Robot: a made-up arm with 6 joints. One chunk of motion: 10 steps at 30 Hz.
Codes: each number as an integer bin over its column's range. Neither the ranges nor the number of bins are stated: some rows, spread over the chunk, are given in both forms.
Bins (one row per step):
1: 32 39 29 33 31 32
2: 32 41 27 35 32 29
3: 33 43 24 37 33 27
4: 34 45 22 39 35 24
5: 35 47 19 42 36 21
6: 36 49 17 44 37 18
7: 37 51 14 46 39 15
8: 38 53 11 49 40 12
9: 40 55 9 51 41 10
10: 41 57 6 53 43 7
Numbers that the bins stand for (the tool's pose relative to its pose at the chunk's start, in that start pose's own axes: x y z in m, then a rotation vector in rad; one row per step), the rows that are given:
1: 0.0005 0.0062 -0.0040 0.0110 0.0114 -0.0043
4: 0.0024 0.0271 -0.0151 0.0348 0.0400 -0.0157
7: 0.0052 0.0481 -0.0278 0.0625 0.0686 -0.0286
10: 0.0090 0.0690 -0.0405 0.0903 0.0971 -0.0400
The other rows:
2: 0.0005 0.0132 -0.0071 0.0189 0.0186 -0.0086
3: 0.0014 0.0202 -0.0119 0.0268 0.0257 -0.0114
5: 0.0033 0.0341 -0.0198 0.0467 0.0471 -0.0200
6: 0.0043 0.0411 -0.0230 0.0546 0.0543 -0.0243
8: 0.0062 0.0551 -0.0325 0.0744 0.0757 -0.0329
9: 0.0081 0.0621 -0.0357 0.0824 0.0829 -0.0357

